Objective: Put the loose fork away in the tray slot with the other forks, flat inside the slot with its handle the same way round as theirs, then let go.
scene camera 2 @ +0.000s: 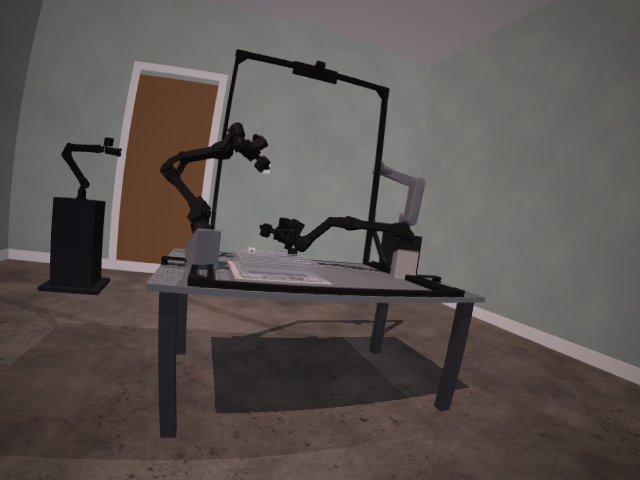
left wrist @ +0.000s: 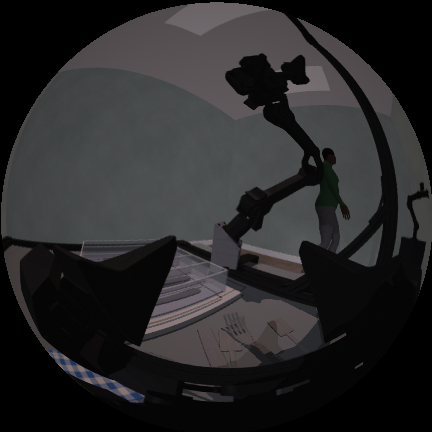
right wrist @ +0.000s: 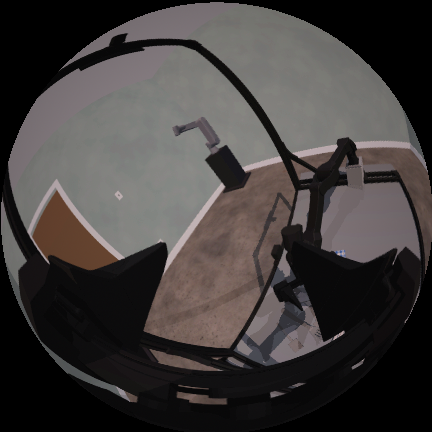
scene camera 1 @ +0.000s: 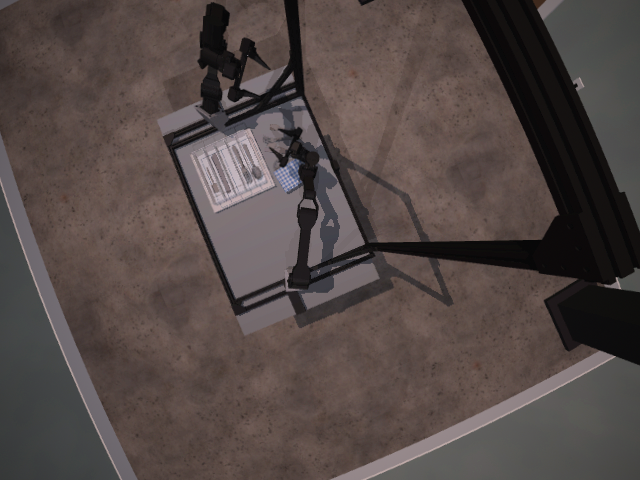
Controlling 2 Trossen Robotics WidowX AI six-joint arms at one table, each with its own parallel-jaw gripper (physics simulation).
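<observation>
The loose fork (left wrist: 235, 324) lies on the table beside the tray, tines toward the tray in the left wrist view; its handle runs to the lower right into shadow. The clear cutlery tray (scene camera 1: 245, 198) (scene camera 2: 237, 270) (left wrist: 200, 315) has long slots holding cutlery; the slot with the forks is too small to tell for certain. My left gripper (scene camera 1: 275, 139) (scene camera 2: 277, 241) is open and empty, low over the table by the loose pieces. My right gripper (scene camera 1: 264, 82) (scene camera 2: 262, 153) (right wrist: 231, 249) is open and empty, raised high, away from the fork and tray.
A blue-and-white checked cloth (scene camera 1: 288, 176) (left wrist: 95, 377) (right wrist: 340, 253) lies beside the tray under the left arm's wrist. Flat pale pieces (left wrist: 230, 341) lie beside the fork, with another pale piece (left wrist: 281, 326) to its right. A black frame (scene camera 1: 206, 237) (scene camera 2: 320, 288) edges the table.
</observation>
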